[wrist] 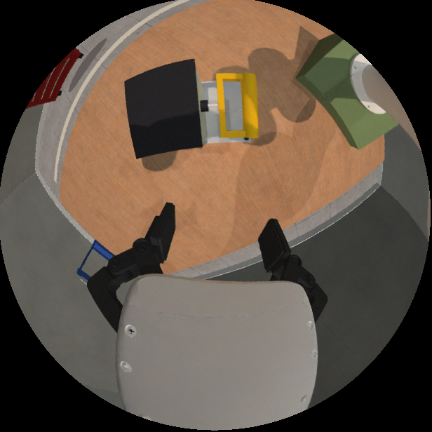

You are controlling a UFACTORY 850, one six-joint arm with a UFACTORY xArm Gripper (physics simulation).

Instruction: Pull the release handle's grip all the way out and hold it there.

Labels:
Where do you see a yellow release handle grip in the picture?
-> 248, 80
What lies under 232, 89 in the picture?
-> A grey base plate.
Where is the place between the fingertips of my gripper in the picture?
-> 221, 222

